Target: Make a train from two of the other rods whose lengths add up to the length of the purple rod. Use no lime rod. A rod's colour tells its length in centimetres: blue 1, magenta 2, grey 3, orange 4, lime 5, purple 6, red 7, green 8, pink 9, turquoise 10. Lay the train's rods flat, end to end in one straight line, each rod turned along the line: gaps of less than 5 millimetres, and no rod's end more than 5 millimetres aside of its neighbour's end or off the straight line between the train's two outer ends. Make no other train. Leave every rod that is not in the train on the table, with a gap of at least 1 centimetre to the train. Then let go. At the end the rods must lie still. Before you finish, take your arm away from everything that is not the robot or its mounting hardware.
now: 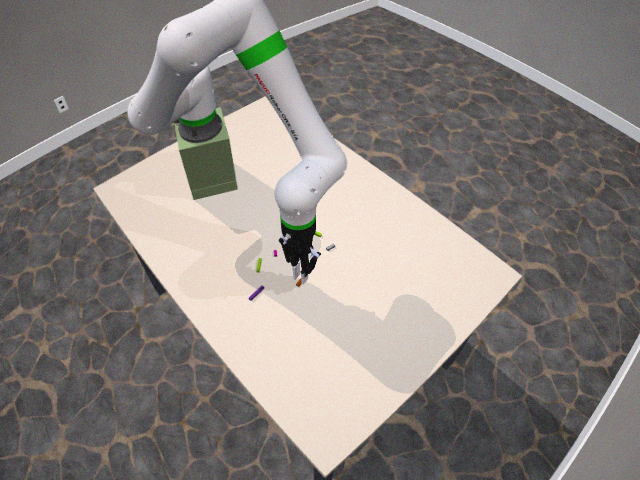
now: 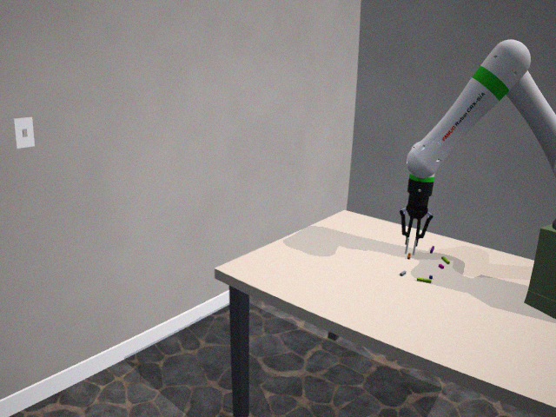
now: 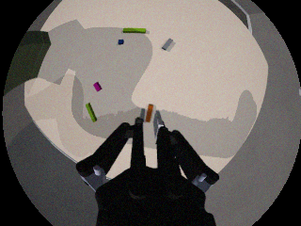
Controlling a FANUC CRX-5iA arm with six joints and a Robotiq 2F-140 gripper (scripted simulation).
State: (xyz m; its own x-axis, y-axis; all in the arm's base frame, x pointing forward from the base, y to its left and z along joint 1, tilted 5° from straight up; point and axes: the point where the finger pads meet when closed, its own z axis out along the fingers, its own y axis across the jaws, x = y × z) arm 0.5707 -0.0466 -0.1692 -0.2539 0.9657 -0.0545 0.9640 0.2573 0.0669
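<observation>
My gripper is now 50 mm above the orange rod. Also, from my hand: magenta rod: 140 mm behind, 50 mm below, 10 mm to the left; then purple rod: 130 mm to the right, 60 mm behind, 50 mm below; then grey rod: 160 mm to the left, 50 mm below, 30 mm behind.
</observation>
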